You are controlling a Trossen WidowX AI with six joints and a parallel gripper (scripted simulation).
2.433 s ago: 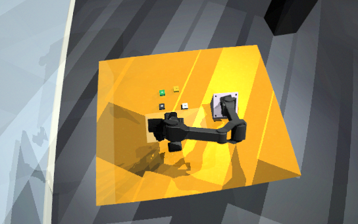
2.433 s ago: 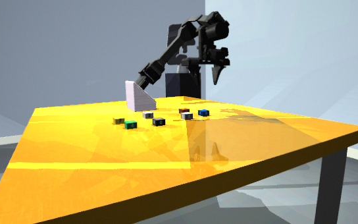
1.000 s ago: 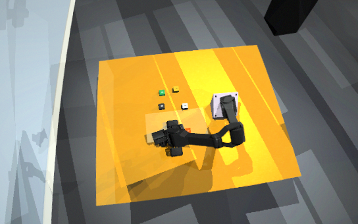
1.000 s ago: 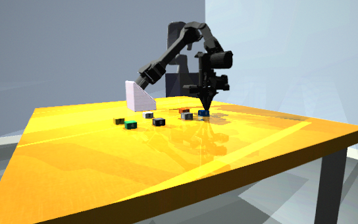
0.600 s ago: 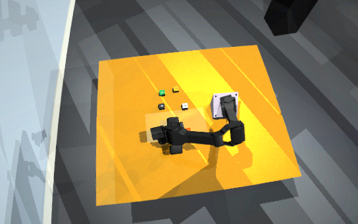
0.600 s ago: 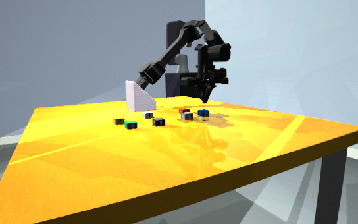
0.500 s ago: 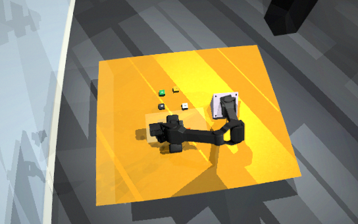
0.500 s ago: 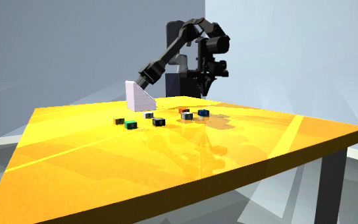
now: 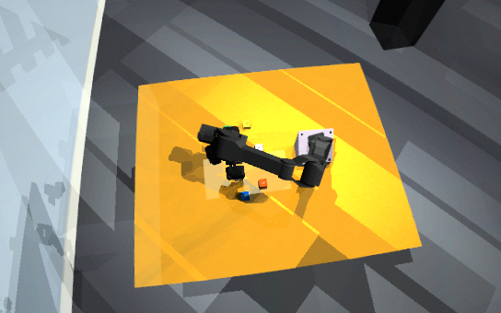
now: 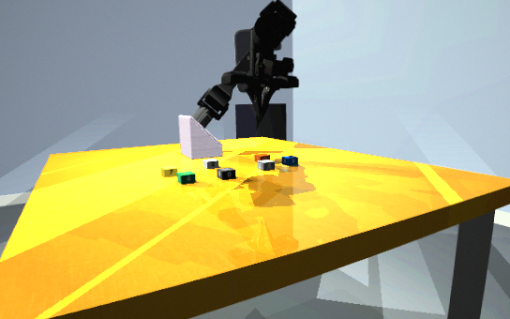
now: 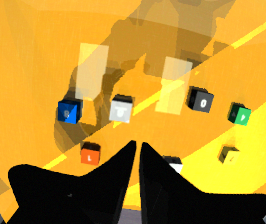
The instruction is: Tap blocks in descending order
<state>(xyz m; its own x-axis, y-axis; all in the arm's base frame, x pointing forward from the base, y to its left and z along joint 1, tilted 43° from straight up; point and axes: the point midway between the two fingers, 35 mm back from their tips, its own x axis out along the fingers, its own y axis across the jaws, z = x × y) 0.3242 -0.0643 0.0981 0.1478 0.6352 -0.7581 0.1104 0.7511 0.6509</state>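
Now: the yellow block 9 cm behind my gripper tip, 20 cm to the right of it and 12 cm below it. From my gripper tip the other things lie so: grey block 1 cm behind, 2 cm to the left, 12 cm below; blue block 2 cm behind, 11 cm to the left, 12 cm below; black block 1 cm ahead, 11 cm to the right, 12 cm below.
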